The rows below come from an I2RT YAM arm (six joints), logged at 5 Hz.
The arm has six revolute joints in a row. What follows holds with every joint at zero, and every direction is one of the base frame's. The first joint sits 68 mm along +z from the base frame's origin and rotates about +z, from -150 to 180 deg. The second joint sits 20 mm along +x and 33.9 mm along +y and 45.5 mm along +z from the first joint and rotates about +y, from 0 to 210 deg. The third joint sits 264 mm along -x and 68.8 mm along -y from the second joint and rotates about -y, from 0 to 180 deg. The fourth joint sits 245 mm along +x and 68.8 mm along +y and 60 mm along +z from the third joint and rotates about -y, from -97 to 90 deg. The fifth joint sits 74 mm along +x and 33.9 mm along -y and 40.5 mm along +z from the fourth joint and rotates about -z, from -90 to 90 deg. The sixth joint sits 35.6 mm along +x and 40.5 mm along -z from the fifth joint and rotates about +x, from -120 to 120 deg. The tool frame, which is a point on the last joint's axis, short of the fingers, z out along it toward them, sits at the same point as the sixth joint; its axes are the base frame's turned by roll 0, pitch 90 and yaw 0 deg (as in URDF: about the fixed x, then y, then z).
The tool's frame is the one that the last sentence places.
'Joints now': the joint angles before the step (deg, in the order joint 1, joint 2, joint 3, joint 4, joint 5, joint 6). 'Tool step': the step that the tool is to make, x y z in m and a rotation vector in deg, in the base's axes. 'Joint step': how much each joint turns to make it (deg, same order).
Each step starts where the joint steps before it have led.
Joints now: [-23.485 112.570 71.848 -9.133 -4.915 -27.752]
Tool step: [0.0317 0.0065 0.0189 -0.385 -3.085 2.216]
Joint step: [2.361 3.138 8.352 -2.155 -0.512 0.652]
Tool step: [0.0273 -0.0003 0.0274 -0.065 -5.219 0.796]
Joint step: [1.089 2.522 8.687 -1.103 -1.028 1.482]
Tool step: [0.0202 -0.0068 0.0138 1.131 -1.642 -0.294]
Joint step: [0.001 3.736 8.516 -3.453 -0.845 1.429]
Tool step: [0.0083 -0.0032 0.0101 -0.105 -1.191 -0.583]
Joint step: [-0.001 1.396 4.109 -1.481 0.249 0.615]
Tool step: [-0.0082 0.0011 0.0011 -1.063 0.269 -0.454]
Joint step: [-0.140 -1.959 -2.821 0.899 0.932 -0.652]
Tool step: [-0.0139 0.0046 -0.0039 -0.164 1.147 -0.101]
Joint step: [-0.027 -2.945 -5.044 1.040 0.408 -0.378]
